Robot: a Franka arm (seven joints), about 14 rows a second.
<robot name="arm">
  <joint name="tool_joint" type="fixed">
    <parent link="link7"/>
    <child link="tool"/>
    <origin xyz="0 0 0.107"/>
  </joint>
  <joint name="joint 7" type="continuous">
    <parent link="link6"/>
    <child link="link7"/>
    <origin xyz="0.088 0 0" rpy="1.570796 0 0"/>
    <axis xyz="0 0 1"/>
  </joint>
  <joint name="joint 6" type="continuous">
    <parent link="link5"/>
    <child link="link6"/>
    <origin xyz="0 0 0" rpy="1.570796 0 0"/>
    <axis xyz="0 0 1"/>
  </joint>
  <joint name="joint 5" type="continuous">
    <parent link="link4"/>
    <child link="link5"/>
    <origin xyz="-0.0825 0.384 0" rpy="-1.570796 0 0"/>
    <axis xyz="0 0 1"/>
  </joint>
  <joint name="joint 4" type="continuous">
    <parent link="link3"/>
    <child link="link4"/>
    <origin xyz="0.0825 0 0" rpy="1.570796 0 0"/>
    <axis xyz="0 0 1"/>
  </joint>
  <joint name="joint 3" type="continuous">
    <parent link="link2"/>
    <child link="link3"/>
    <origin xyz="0 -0.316 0" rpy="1.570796 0 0"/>
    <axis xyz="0 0 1"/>
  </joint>
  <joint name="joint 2" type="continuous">
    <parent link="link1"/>
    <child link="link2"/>
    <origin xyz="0 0 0" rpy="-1.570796 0 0"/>
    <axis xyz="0 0 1"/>
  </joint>
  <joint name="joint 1" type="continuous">
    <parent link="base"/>
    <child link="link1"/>
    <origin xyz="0 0 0.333"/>
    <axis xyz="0 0 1"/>
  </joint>
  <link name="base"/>
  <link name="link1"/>
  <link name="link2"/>
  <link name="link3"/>
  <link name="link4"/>
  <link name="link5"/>
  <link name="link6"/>
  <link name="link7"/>
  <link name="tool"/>
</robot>
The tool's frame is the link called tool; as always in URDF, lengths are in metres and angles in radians. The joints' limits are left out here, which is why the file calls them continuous.
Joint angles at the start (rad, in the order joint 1, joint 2, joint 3, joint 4, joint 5, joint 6, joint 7): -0.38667 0.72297 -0.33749 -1.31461 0.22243 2.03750 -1.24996
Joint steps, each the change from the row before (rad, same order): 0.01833 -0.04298 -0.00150 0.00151 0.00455 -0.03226 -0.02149; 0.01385 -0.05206 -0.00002 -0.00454 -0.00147 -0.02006 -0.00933; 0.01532 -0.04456 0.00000 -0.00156 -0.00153 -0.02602 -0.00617; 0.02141 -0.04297 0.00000 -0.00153 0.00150 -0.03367 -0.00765; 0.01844 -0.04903 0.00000 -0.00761 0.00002 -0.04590 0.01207; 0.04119 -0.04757 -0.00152 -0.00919 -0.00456 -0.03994 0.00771; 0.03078 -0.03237 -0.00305 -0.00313 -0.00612 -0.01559 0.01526; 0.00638 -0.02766 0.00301 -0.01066 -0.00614 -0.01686 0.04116; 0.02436 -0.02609 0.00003 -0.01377 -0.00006 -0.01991 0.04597; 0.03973 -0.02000 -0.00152 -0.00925 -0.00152 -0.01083 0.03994; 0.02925 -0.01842 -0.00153 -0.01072 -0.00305 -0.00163 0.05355; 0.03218 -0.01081 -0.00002 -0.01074 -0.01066 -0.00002 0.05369
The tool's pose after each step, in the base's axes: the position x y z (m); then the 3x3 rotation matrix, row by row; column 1 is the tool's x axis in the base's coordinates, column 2 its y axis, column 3 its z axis. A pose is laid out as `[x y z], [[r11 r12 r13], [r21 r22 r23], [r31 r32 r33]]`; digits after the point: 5 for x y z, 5 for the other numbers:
[0.60374 -0.42198 0.35771], [[0.85275 0.52101 0.03699], [0.52212 -0.85222 -0.03328], [0.01418 0.04769 -0.99876]]
[0.60506 -0.41150 0.39078], [[0.83984 0.53874 0.06648], [0.54161 -0.83985 -0.03624], [0.03631 0.06644 -0.99713]]
[0.60598 -0.39948 0.41905], [[0.82671 0.55589 0.08682], [0.56011 -0.82774 -0.03360], [0.05318 0.07641 -0.99566]]
[0.60766 -0.38284 0.44515], [[0.80892 0.57908 0.10157], [0.58380 -0.81160 -0.02225], [0.06955 0.07729 -0.99458]]
[0.60426 -0.36686 0.47091], [[0.80408 0.58497 0.10615], [0.58853 -0.80847 -0.00278], [0.08419 0.06471 -0.99435]]
[0.60711 -0.33849 0.49503], [[0.78309 0.61227 0.10911], [0.61479 -0.78859 0.01278], [0.09387 0.05707 -0.99395]]
[0.60917 -0.31941 0.51386], [[0.77282 0.62299 0.12094], [0.62636 -0.77943 0.01251], [0.10206 0.06608 -0.99258]]
[0.60437 -0.31252 0.52510], [[0.79173 0.59865 0.12160], [0.60126 -0.79885 0.01811], [0.10798 0.05878 -0.99241]]
[0.60397 -0.29578 0.53356], [[0.80476 0.58179 0.11784], [0.58239 -0.81224 0.03286], [0.11483 0.04219 -0.99249]]
[0.60911 -0.27138 0.54105], [[0.80546 0.58082 0.11786], [0.58035 -0.81329 0.04182], [0.12014 0.03471 -0.99215]]
[0.61147 -0.25411 0.54756], [[0.81981 0.55940 0.12245], [0.55849 -0.82830 0.04488], [0.12653 0.03160 -0.99146]]
[0.61580 -0.23515 0.54915], [[0.83207 0.54208 0.11751], [0.54113 -0.83986 0.04262], [0.12179 0.02813 -0.99216]]

